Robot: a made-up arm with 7 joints. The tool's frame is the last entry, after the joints. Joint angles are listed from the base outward. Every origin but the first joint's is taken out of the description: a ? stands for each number. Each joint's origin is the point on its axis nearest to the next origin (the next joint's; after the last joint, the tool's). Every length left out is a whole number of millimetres.
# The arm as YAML. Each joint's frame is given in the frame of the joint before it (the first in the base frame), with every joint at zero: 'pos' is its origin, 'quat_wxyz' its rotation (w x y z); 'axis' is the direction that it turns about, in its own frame. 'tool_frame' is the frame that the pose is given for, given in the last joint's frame.
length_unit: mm
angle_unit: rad
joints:
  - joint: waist
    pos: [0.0, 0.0, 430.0]
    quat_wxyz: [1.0, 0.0, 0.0, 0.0]
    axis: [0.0, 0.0, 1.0]
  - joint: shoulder
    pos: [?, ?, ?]
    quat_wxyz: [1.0, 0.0, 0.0, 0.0]
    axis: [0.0, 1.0, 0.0]
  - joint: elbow
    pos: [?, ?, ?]
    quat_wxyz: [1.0, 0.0, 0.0, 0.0]
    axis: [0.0, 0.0, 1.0]
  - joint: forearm
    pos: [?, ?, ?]
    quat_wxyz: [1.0, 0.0, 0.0, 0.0]
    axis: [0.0, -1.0, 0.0]
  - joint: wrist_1
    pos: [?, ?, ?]
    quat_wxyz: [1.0, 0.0, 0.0, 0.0]
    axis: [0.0, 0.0, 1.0]
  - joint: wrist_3
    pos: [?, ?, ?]
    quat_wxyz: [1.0, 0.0, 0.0, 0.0]
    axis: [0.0, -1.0, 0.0]
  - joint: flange
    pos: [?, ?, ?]
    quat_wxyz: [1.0, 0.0, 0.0, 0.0]
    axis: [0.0, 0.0, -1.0]
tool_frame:
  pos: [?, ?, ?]
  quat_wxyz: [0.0, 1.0, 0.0, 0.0]
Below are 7 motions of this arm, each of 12 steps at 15 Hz.
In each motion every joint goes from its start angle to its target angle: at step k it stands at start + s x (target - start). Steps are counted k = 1, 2, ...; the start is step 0. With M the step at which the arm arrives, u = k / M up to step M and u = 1 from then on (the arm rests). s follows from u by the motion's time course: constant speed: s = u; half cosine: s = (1 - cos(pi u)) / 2; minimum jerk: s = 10 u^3 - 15 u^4 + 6 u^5.
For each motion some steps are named. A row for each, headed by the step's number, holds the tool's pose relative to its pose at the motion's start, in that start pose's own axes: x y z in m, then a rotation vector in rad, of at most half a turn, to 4 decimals.
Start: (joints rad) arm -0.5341 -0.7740 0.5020 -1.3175 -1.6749 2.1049 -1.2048
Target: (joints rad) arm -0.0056 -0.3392 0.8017 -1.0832 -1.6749 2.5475 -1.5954
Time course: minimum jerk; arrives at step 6
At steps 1, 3, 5, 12:
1: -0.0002 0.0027 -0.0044 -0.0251 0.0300 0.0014
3: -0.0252 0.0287 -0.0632 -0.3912 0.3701 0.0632
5: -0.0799 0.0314 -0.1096 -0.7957 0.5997 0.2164
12: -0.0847 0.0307 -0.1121 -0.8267 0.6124 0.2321

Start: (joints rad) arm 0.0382 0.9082 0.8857 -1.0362 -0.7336 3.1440 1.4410
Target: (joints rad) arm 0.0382 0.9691 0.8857 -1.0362 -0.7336 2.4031 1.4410
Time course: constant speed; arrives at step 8
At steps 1, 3, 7, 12:
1: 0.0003 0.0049 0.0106 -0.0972 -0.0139 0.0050
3: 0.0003 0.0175 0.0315 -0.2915 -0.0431 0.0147
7: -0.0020 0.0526 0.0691 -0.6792 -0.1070 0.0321
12: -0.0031 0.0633 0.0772 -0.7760 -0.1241 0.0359

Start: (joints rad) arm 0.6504 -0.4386 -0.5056 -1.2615 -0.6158 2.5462 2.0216
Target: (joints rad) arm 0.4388 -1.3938 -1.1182 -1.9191 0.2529 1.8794 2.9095
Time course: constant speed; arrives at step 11
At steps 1, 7, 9, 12:
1: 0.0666 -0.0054 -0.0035 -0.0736 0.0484 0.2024
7: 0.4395 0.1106 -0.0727 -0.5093 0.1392 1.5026
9: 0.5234 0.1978 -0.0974 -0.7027 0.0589 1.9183
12: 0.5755 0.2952 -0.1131 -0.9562 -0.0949 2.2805

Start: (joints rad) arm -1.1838 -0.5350 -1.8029 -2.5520 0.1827 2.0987 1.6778
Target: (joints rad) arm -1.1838 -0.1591 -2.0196 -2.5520 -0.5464 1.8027 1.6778
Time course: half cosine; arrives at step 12
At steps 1, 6, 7, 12:
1: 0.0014 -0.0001 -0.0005 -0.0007 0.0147 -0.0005
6: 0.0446 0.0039 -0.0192 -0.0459 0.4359 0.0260
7: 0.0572 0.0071 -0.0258 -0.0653 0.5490 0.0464
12: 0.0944 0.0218 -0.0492 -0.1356 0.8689 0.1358

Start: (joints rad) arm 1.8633 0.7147 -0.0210 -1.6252 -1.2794 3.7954 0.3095
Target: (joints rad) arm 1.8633 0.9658 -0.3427 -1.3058 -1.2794 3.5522 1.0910
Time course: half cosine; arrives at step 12
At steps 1, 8, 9, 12:
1: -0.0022 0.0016 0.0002 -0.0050 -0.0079 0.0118
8: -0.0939 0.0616 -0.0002 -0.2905 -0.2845 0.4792
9: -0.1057 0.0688 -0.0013 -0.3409 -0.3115 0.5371
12: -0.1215 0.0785 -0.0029 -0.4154 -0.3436 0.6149

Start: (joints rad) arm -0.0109 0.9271 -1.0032 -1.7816 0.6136 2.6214 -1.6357
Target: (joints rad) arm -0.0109 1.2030 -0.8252 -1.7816 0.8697 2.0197 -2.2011
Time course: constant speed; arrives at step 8
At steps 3, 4, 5, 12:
3: 0.0317 -0.0403 0.0722 0.2970 0.0516 -0.2124
4: 0.0405 -0.0570 0.0961 0.3952 0.0816 -0.2795
5: 0.0484 -0.0753 0.1195 0.4925 0.1184 -0.3438
12: 0.0665 -0.1390 0.1863 0.7757 0.2693 -0.5157

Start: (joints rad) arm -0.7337 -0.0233 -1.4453 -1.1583 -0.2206 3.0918 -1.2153
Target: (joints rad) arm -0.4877 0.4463 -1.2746 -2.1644 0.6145 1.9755 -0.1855
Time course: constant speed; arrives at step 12
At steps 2, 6, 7, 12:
2: 0.0494 -0.0888 0.0439 0.3702 -0.0325 0.2401
6: 0.1272 -0.3066 0.0624 1.0793 -0.3663 0.5773
7: 0.1385 -0.3643 0.0509 1.2334 -0.5071 0.6280
12: 0.1257 -0.6173 -0.0902 1.7020 -1.5080 0.6629

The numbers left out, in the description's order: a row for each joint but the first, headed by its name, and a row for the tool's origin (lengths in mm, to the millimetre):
shoulder: 0.0 0.0 0.0
elbow: 0.0 0.0 269.0
forearm: 76.0 0.0 0.0
wrist_1: -88.0 0.0 409.0
wrist_3: 0.0 0.0 0.0
flange: 95.0 0.0 0.0
tool: 0.0 0.0 0.0

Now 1 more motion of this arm.
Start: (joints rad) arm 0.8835 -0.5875 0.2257 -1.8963 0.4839 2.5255 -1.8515
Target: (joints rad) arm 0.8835 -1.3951 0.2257 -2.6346 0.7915 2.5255 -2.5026
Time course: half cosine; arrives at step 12
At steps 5, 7, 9, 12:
5: 0.0173 -0.0553 -0.0615 -0.0356 0.0046 -0.1877
7: 0.0209 -0.1027 -0.0957 -0.0662 -0.0010 -0.3108
9: 0.0183 -0.1477 -0.1185 -0.0965 -0.0113 -0.4119
12: 0.0137 -0.1785 -0.1298 -0.1182 -0.0205 -0.4751

